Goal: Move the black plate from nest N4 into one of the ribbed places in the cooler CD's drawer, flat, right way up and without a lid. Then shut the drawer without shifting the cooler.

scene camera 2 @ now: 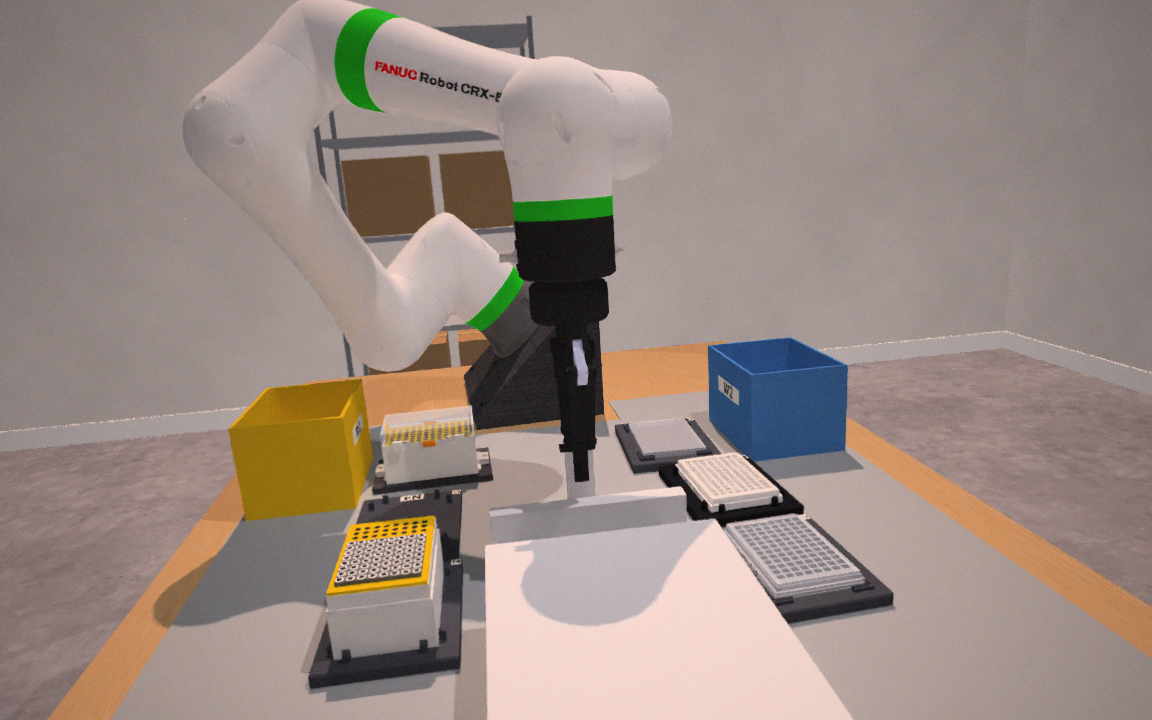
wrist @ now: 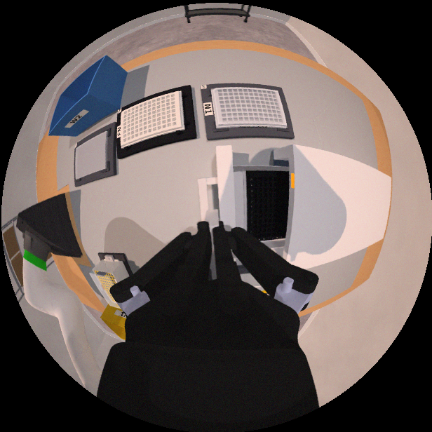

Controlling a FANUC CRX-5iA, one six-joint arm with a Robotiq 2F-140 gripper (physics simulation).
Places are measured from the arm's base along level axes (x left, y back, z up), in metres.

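Pixels of known places: gripper, fingertip midpoint: (scene camera 2: 582,508); arm's base at its link origin: (scene camera 2: 526,326).
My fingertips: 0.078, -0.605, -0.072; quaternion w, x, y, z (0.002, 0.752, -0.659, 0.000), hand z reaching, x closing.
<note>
Ahead of a thing's pixels: the offset from my fingertips to its top centre, as dx, dy, dz.
The black plate (wrist: 267,205) lies flat, without a lid, in the drawer (wrist: 241,200) of the white cooler (scene camera 2: 662,662) (wrist: 367,200). The drawer is partly pulled out; its upright front {+0.006, -0.020, +0.016} (scene camera 2: 594,513) (wrist: 225,172) faces the robot base, and a pale handle (wrist: 202,197) projects from it. My gripper (scene camera 2: 581,477) (wrist: 212,218) is shut and empty, pointing down, with its fingertips close to the handle just outside the drawer front. Whether they touch the handle cannot be told. The plate is hidden in the scene view. A dark nest {-0.201, +0.076, -0.032} (scene camera 2: 443,513) without a plate stands at left; its label is hard to read.
A blue bin W2 {+0.284, +0.314, +0.066} (scene camera 2: 777,416) (wrist: 87,102), a pale plate {+0.175, +0.124, -0.028} (scene camera 2: 728,481) (wrist: 152,119) and the grey plate at N1 {+0.197, -0.055, -0.028} (scene camera 2: 794,553) (wrist: 249,106) stand on one side. A yellow bin {-0.358, +0.235, +0.066} (scene camera 2: 297,458), a tip box {-0.200, +0.256, +0.023} (scene camera 2: 429,454) and a tall yellow-topped rack {-0.177, -0.098, +0.023} (scene camera 2: 386,607) stand opposite.
</note>
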